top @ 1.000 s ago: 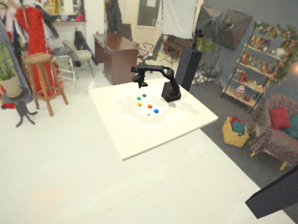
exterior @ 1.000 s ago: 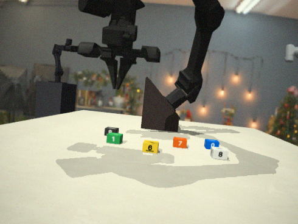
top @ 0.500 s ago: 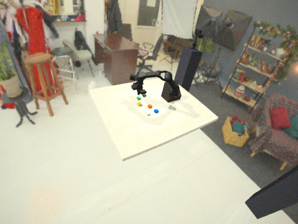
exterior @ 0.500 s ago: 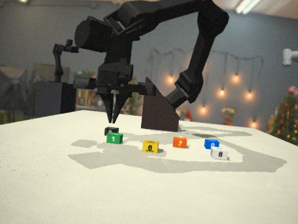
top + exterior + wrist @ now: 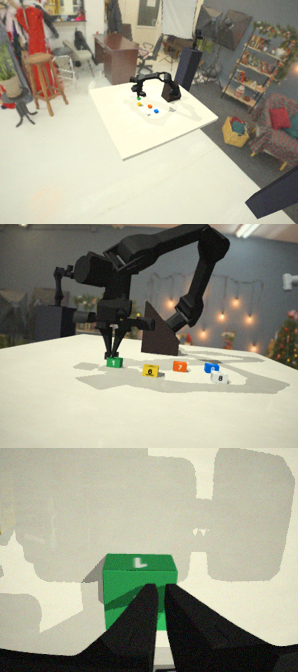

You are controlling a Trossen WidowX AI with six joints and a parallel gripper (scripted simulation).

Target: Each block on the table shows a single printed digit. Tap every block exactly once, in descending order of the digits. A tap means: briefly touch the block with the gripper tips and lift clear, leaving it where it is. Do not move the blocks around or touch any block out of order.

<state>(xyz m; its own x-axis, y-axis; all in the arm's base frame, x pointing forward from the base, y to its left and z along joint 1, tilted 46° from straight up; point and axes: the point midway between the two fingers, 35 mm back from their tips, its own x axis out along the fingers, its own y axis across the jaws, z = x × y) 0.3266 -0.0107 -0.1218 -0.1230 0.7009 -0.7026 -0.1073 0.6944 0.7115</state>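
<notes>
Now: the green 1 block 1 cm to the left of my gripper tip, 1 cm below it and 1 cm behind it. From my gripper tip the other things lie so: orange 7 block: 16 cm to the left, 6 cm behind, 1 cm below; then black block: 9 cm behind, 3 cm to the right, 1 cm below; then yellow 6 block: 10 cm to the left, 3 cm ahead, 1 cm below.
</notes>
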